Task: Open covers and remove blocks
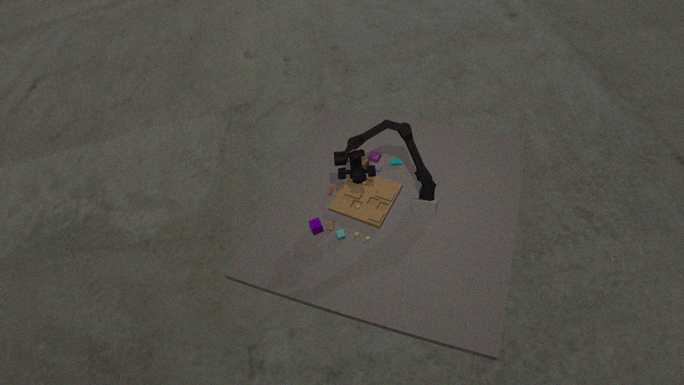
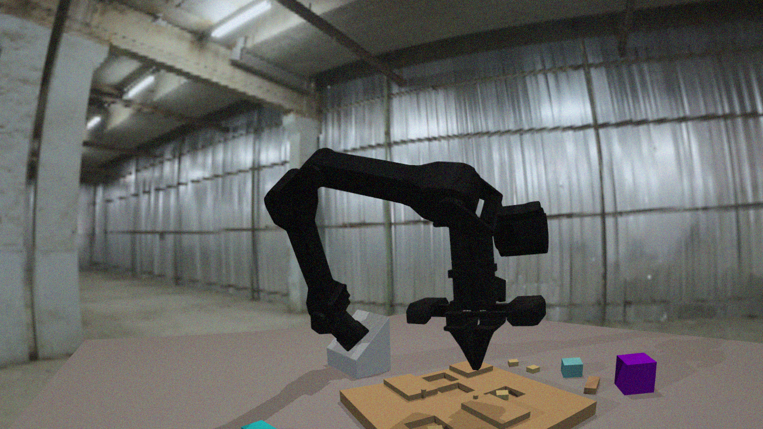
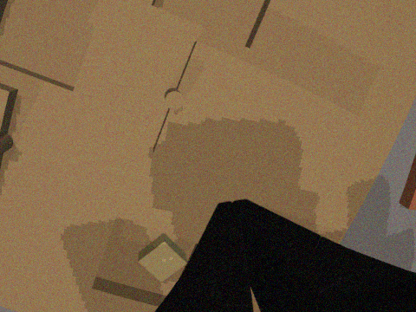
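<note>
My gripper tip is 6 cm short of the brown block, 19 cm to the left of it and 7 cm above it. From my gripper tip the other things lie so: magenta block 3 cm ahead, 27 cm to the right, 8 cm below; then orange piece 5 cm ahead, 24 cm to the left, 9 cm below; then light blue block 2 cm behind, 27 cm to the left, 8 cm below.
</note>
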